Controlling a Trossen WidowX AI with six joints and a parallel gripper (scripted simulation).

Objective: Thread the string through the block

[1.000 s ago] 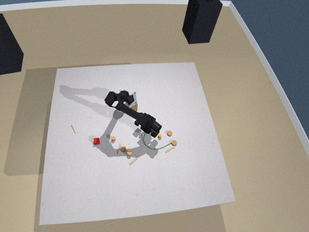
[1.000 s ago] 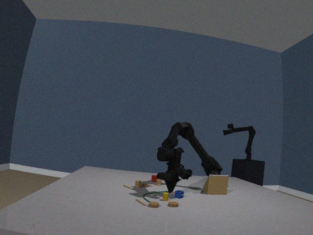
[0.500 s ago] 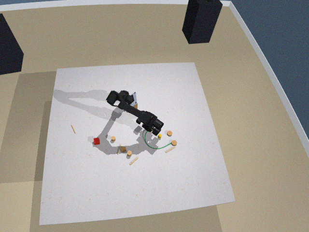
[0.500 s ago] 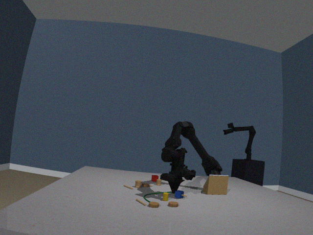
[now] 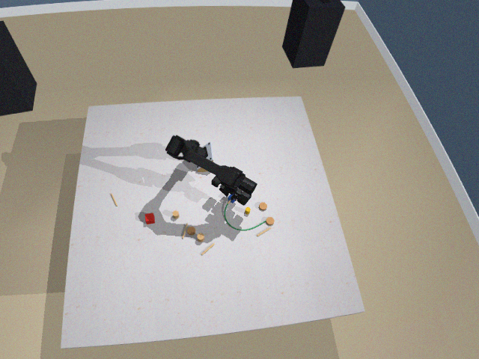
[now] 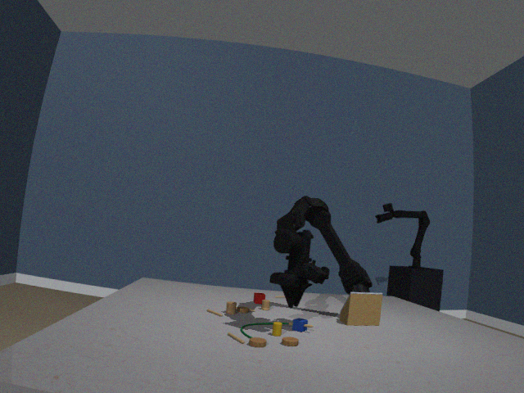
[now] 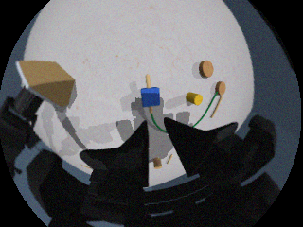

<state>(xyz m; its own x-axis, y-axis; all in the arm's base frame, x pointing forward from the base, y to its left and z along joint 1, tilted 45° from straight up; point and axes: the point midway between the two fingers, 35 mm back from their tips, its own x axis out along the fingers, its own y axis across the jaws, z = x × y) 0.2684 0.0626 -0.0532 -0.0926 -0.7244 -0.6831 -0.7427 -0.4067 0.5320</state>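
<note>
The blue cube lies 50 mm below my gripper tip, 20 mm to the left of it and 20 mm behind it. Also, from my gripper tip: round wooden button 170 mm to the left, 130 mm ahead, 60 mm below; red cube 380 mm to the right, 40 mm below, 10 mm ahead; yellow cylinder 80 mm to the left, 60 mm ahead, 50 mm below.
</note>
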